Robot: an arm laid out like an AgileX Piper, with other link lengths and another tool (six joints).
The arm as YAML. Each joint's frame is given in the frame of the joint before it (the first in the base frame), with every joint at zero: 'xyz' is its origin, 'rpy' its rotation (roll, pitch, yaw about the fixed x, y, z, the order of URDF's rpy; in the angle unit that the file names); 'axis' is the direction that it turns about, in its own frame. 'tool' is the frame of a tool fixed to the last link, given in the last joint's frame.
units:
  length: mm
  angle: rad
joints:
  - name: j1
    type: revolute
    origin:
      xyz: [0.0, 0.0, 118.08]
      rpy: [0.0, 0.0, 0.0]
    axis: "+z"
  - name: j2
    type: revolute
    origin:
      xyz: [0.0, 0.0, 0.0]
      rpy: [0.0, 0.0, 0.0]
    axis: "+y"
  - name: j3
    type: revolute
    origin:
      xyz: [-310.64, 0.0, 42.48]
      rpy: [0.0, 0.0, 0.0]
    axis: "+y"
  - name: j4
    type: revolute
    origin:
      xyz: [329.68, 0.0, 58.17]
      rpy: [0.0, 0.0, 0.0]
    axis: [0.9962, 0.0, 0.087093]
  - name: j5
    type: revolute
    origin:
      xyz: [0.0, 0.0, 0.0]
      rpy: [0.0, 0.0, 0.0]
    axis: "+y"
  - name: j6
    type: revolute
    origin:
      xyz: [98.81, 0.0, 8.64]
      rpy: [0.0, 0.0, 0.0]
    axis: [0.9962, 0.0, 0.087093]
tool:
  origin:
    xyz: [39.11, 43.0, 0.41]
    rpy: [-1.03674, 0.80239, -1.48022]
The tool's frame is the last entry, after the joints.
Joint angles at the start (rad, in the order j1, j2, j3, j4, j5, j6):
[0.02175 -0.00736 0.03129 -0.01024 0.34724 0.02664]
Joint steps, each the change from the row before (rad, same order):
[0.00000 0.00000 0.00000 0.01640 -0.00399 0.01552]
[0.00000 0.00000 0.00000 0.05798 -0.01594 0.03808]
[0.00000 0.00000 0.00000 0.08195 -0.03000 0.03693]
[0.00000 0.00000 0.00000 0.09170 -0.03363 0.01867]
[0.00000 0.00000 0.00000 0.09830 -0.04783 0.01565]
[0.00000 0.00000 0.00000 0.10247 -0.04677 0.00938]
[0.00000 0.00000 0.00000 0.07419 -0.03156 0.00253]
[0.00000 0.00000 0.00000 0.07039 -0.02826 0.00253]
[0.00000 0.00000 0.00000 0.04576 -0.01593 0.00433]
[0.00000 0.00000 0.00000 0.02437 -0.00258 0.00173]
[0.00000 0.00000 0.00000 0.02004 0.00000 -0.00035]
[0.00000 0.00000 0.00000 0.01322 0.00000 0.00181]
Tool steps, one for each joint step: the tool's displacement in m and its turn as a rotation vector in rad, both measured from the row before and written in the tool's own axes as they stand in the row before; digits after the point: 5 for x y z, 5 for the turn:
[-0.00194 -0.00072 0.00005 -0.00147 0.00617 0.03106]
[-0.00635 -0.00244 0.00009 -0.00425 0.01438 0.09492]
[-0.00900 -0.00374 0.00020 -0.00128 0.00971 0.12101]
[-0.00916 -0.00365 0.00009 -0.00038 0.00375 0.11473]
[-0.01063 -0.00505 0.00060 0.00881 -0.00401 0.12284]
[-0.01019 -0.00516 0.00082 0.01062 -0.00181 0.12060]
[-0.00685 -0.00353 0.00072 0.00854 0.00038 0.08249]
[-0.00617 -0.00339 0.00082 0.00879 0.00286 0.07764]
[-0.00378 -0.00212 0.00059 0.00512 0.00532 0.05202]
[-0.00132 -0.00067 0.00017 -0.00041 0.00721 0.02521]
[-0.00079 -0.00034 0.00006 -0.00151 0.00686 0.01840]
[-0.00059 -0.00028 0.00006 -0.00099 0.00533 0.01401]

